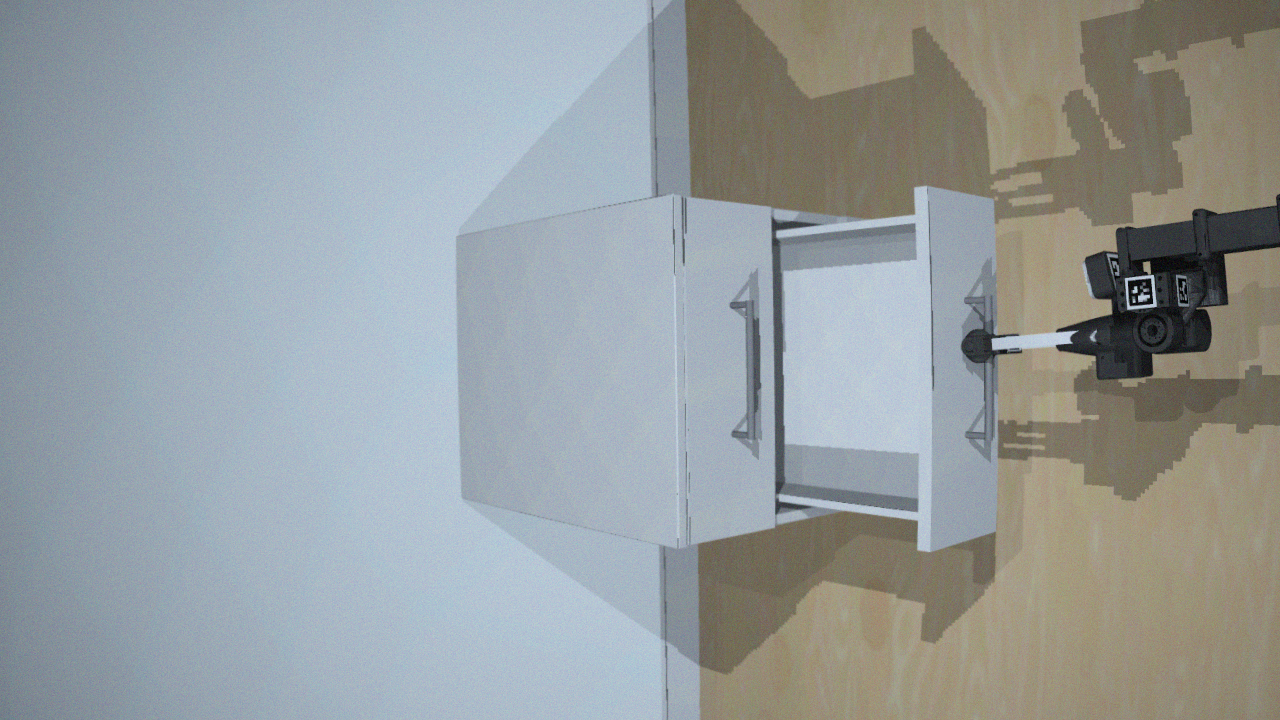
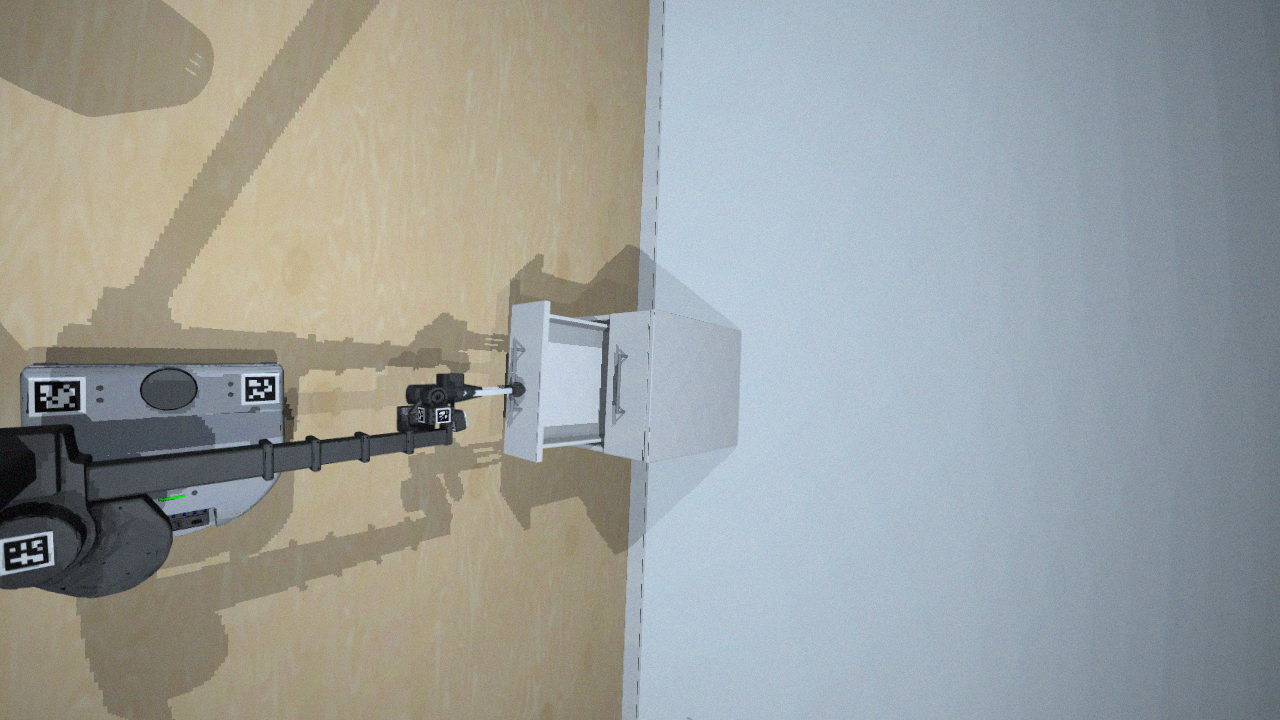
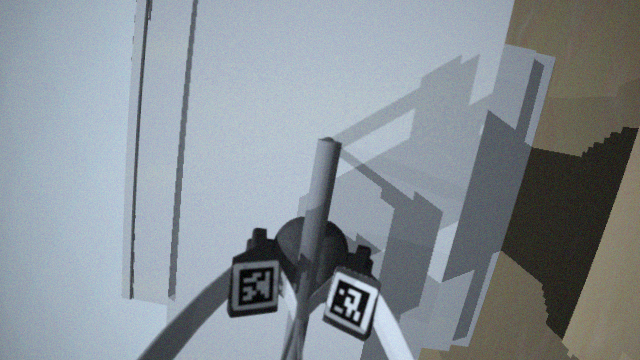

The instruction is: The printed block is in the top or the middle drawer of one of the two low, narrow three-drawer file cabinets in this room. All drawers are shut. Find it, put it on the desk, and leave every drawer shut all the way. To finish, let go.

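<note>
A pale grey file cabinet [image 1: 563, 358] [image 2: 693, 385] stands against the wall. Its top drawer [image 1: 716, 241] is shut. Its middle drawer [image 1: 955, 501] [image 2: 526, 429] [image 3: 250, 100] stands well open. The visible part of that drawer's pale floor [image 1: 850, 358] [image 2: 572, 385] shows no block. My gripper [image 1: 977, 345] [image 2: 517, 390] [image 3: 311, 245] is shut on the middle drawer's bar handle [image 1: 989, 394] [image 3: 327, 165], with one rubber tip on each side of the bar. The printed block, the desk and the other cabinet do not show.
The wall [image 1: 268, 358] [image 2: 939, 358] is behind the cabinet. My arm [image 1: 1244, 230] [image 2: 340, 450] reaches from my base [image 2: 214, 429] over the wooden floor [image 1: 1163, 582] [image 2: 429, 161]. Shadows of arm and cabinet lie on the floor.
</note>
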